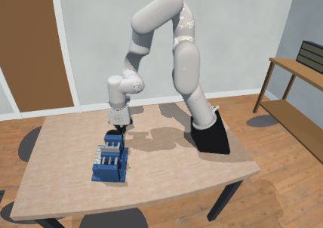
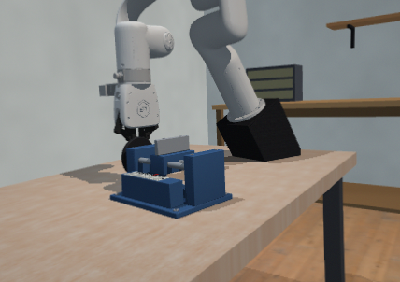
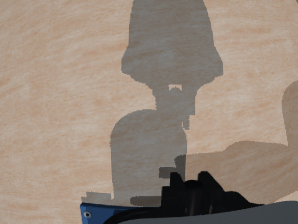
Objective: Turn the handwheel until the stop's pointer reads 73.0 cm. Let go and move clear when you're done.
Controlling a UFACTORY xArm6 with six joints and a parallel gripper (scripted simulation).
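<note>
Now: hand 2 cm short of the black handwheel and 2 cm to the right of it. The rest, counted from my hand: grey stop block (11 cm ahead, 12 cm to the left).
</note>
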